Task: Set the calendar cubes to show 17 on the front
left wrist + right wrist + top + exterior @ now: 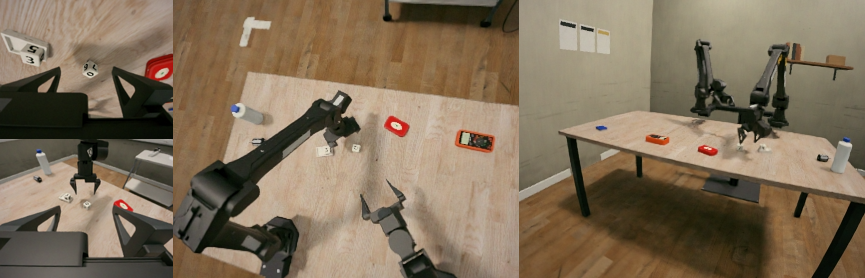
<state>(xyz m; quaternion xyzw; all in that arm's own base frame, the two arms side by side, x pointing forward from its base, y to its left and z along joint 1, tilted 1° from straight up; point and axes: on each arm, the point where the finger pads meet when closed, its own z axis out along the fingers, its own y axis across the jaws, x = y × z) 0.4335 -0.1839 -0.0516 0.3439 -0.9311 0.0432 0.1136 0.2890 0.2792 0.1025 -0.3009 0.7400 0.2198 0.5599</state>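
The white tray is 7 cm behind my left hand, 9 cm to the left of it and 5 cm below it. Round my left hand: blue item (11 cm ahead, 96 cm to the right, 5 cm below); then red flat object (9 cm ahead, 18 cm to the right, 5 cm below).
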